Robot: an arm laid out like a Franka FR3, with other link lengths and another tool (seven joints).
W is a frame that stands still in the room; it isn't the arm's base.
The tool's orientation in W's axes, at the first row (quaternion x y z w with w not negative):
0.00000 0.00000 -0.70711 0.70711
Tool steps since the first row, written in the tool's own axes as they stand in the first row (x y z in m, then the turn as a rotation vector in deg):
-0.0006 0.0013 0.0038 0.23 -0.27 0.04
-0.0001 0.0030 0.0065 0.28 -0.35 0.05
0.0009 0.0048 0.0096 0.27 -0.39 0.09
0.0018 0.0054 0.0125 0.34 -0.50 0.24
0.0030 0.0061 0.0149 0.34 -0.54 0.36
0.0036 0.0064 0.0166 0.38 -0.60 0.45
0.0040 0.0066 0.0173 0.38 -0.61 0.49
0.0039 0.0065 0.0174 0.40 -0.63 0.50
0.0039 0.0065 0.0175 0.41 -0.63 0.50
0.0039 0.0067 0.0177 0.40 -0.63 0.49
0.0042 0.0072 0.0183 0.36 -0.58 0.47
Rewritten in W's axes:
0.0013 0.0006 0.0038 -0.27 -0.23 0.04
0.0030 0.0001 0.0065 -0.35 -0.28 0.05
0.0048 -0.0009 0.0096 -0.39 -0.27 0.09
0.0054 -0.0018 0.0125 -0.50 -0.34 0.24
0.0061 -0.0030 0.0149 -0.54 -0.34 0.36
0.0064 -0.0036 0.0166 -0.60 -0.38 0.45
0.0066 -0.0040 0.0173 -0.61 -0.38 0.49
0.0065 -0.0039 0.0174 -0.63 -0.40 0.50
0.0065 -0.0039 0.0175 -0.63 -0.41 0.50
0.0067 -0.0039 0.0177 -0.63 -0.40 0.49
0.0072 -0.0042 0.0183 -0.58 -0.36 0.47

